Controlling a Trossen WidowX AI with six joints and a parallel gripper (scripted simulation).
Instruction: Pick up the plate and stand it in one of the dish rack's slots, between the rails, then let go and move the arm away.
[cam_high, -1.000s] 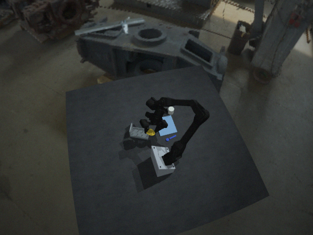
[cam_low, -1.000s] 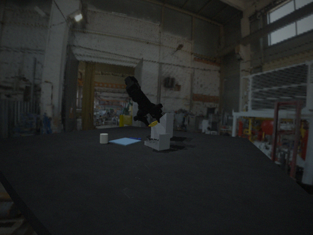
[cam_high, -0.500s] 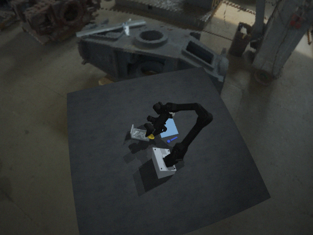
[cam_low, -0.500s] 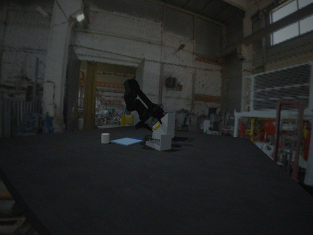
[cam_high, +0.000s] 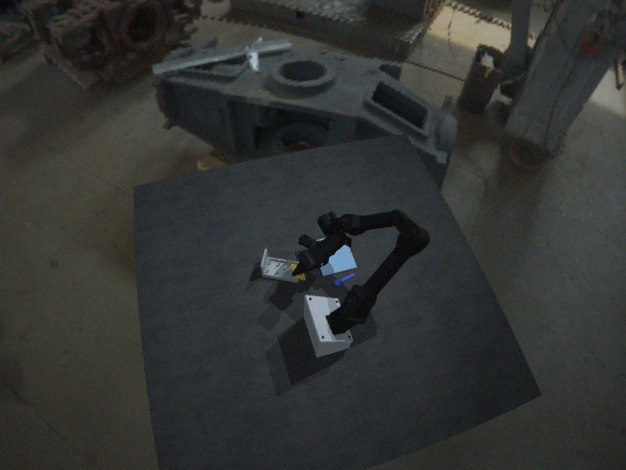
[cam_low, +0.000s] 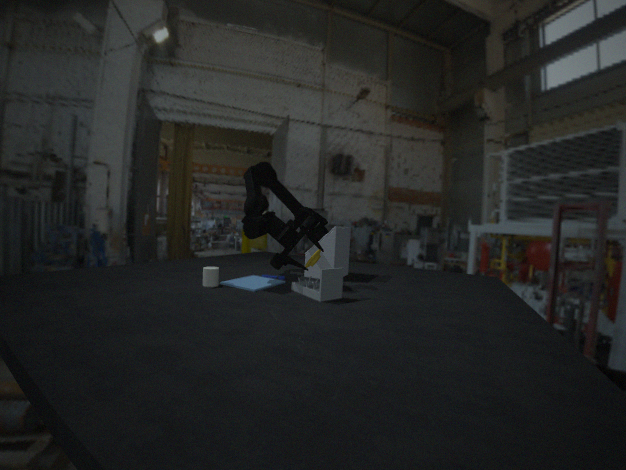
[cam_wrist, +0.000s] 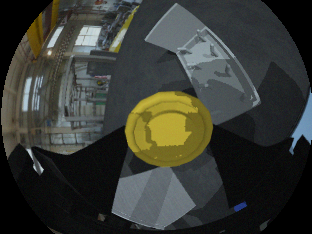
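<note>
The dish rack is 70 mm ahead of my gripper tip, 30 mm to the left of it and 60 mm below it. Round my gripper tip: light blue mat: 60 mm ahead, 170 mm to the right, 80 mm below; then blue spoon: 50 mm behind, 160 mm to the right, 80 mm below; then yellow plate: 10 mm to the right.
</note>
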